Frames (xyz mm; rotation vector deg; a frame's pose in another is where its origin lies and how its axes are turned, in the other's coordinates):
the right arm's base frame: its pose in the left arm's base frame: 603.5 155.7 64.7 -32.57 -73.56 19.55
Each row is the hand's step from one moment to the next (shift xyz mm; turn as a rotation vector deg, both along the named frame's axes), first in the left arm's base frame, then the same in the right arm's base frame.
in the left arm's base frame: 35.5 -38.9 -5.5 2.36 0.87 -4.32
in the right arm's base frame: -16.1 -26.0 -43.2 -2.37 3.36 -2.85
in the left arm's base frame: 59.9 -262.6 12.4 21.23 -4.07 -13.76
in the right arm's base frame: -116.2 -217.1 -109.8 -7.67 6.09 -23.68
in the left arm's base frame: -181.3 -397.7 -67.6 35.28 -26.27 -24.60
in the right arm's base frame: -316.1 -298.6 80.5 -24.67 -4.80 -43.69
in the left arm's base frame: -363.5 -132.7 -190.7 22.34 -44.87 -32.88
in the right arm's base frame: -319.1 -24.8 289.3 -44.71 -16.15 -36.52
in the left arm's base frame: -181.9 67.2 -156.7 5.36 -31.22 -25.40
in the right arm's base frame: -136.6 131.8 161.7 -35.79 -10.52 -16.04
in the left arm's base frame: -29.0 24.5 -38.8 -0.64 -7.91 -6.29
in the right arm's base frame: -25.4 40.2 26.2 -9.47 -2.89 -2.12
